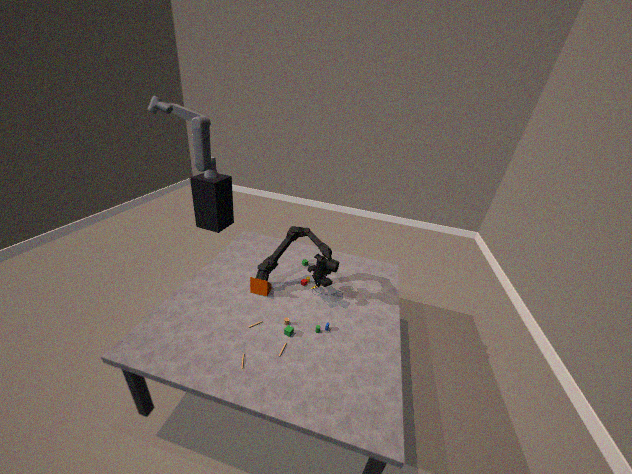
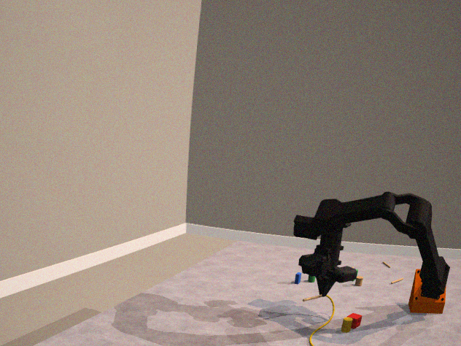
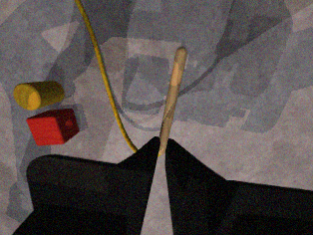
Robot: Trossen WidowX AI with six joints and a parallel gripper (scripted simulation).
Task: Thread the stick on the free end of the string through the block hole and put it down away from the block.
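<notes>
My gripper tip is 11 cm past the red block, 5 cm to the right of it and 4 cm above it. From my gripper tip the other things lie so: round wooden button (4 cm behind, 24 cm to the left, 5 cm below); thin wooden stick (1 cm ahead, 1 cm to the left); yellow cylinder (9 cm behind, 9 cm to the left, 4 cm below).
</notes>
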